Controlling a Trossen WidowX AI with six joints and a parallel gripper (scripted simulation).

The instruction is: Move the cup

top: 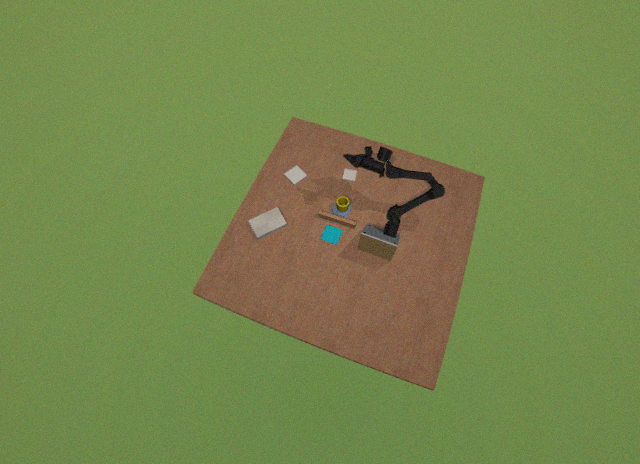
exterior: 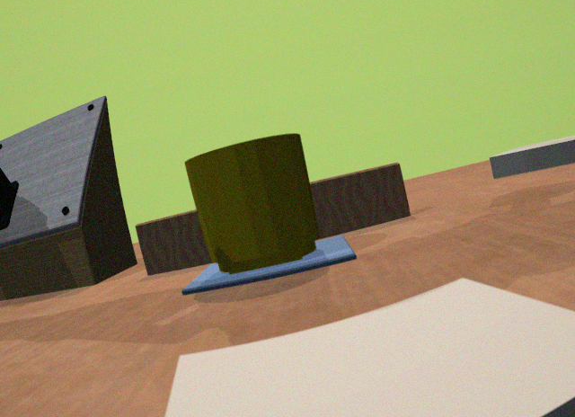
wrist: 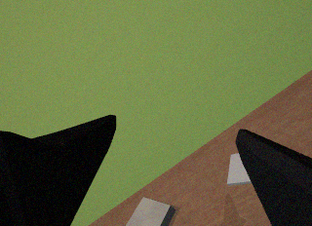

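My gripper tip is now 280 mm above the yellow cup, 120 mm to the right of it and 50 mm past it. Also, from my gripper tip: teal pad (330 mm below, 300 mm to the left, 40 mm behind); then blue pad (330 mm below, 120 mm to the left, 40 mm behind); then blue marble (300 mm below, 110 mm to the left, 30 mm behind).
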